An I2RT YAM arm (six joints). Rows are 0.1 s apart.
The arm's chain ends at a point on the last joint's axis. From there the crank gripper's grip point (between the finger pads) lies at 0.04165 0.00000 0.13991 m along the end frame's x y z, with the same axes.
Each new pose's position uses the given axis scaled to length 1; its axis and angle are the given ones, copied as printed.
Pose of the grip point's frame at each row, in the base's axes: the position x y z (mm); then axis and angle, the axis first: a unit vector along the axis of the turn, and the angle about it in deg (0 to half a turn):
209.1 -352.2 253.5 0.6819 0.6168 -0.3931 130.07
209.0 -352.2 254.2 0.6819 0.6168 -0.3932 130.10
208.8 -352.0 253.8 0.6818 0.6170 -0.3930 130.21
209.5 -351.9 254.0 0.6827 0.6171 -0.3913 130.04
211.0 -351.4 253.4 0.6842 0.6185 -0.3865 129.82
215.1 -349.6 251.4 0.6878 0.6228 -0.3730 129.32
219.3 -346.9 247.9 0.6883 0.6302 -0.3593 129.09
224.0 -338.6 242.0 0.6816 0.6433 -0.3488 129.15
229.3 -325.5 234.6 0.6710 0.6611 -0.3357 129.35
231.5 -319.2 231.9 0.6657 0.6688 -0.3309 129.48
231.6 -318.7 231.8 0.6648 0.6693 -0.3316 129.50
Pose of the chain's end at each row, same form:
199.7 -239.7 346.0 0.6819 0.6168 -0.3931 130.07
199.7 -239.7 346.8 0.6819 0.6168 -0.3932 130.10
199.6 -239.7 346.6 0.6818 0.6170 -0.3930 130.21
199.7 -239.6 346.8 0.6827 0.6171 -0.3913 130.04
199.9 -239.6 346.6 0.6842 0.6185 -0.3865 129.82
200.5 -239.2 345.8 0.6878 0.6228 -0.3730 129.32
201.4 -238.3 343.8 0.6883 0.6302 -0.3593 129.09
203.2 -232.0 339.5 0.6816 0.6433 -0.3488 129.15
205.0 -221.5 334.2 0.6710 0.6611 -0.3357 129.35
206.0 -216.4 332.3 0.6657 0.6688 -0.3309 129.48
206.2 -215.8 332.2 0.6648 0.6693 -0.3316 129.50

